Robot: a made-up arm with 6 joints. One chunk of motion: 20 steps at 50 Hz.
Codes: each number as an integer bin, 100 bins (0 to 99) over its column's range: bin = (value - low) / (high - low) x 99, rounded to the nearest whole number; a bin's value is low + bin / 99 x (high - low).
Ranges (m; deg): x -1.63..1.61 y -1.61..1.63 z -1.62..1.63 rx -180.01..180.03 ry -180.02..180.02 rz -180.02..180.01
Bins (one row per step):
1: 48 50 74 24 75 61
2: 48 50 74 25 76 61
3: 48 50 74 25 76 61
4: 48 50 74 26 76 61
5: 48 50 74 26 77 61
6: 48 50 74 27 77 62
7: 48 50 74 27 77 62
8: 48 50 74 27 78 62
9: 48 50 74 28 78 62
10: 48 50 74 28 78 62
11: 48 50 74 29 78 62
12: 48 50 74 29 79 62
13: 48 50 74 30 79 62
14: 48 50 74 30 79 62
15: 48 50 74 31 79 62
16: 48 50 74 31 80 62
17: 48 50 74 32 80 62
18: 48 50 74 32 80 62
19: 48 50 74 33 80 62
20: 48 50 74 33 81 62
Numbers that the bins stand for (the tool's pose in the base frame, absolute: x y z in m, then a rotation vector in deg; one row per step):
1: -0.0591 0.0264 0.8093 -92.73 92.74 41.82
2: -0.0591 0.0264 0.8093 -89.09 96.37 41.82
3: -0.0591 0.0264 0.8093 -89.09 96.37 41.82
4: -0.0591 0.0264 0.8093 -85.45 96.37 41.82
5: -0.0591 0.0264 0.8093 -85.45 100.01 41.82
6: -0.0591 0.0264 0.8093 -81.82 100.01 45.45
7: -0.0591 0.0264 0.8093 -81.82 100.01 45.45
8: -0.0591 0.0264 0.8093 -81.82 103.65 45.45
9: -0.0591 0.0264 0.8093 -78.18 103.65 45.45
10: -0.0591 0.0264 0.8093 -78.18 103.65 45.45
11: -0.0591 0.0264 0.8093 -74.54 103.65 45.45
12: -0.0591 0.0264 0.8093 -74.54 107.28 45.45
13: -0.0591 0.0264 0.8093 -70.91 107.28 45.45
14: -0.0591 0.0264 0.8093 -70.91 107.28 45.45
15: -0.0591 0.0264 0.8093 -67.27 107.28 45.45
16: -0.0591 0.0264 0.8093 -67.27 110.92 45.45
17: -0.0591 0.0264 0.8093 -63.63 110.92 45.45
18: -0.0591 0.0264 0.8093 -63.63 110.92 45.45
19: -0.0591 0.0264 0.8093 -60.00 110.92 45.45
20: -0.0591 0.0264 0.8093 -60.00 114.56 45.45

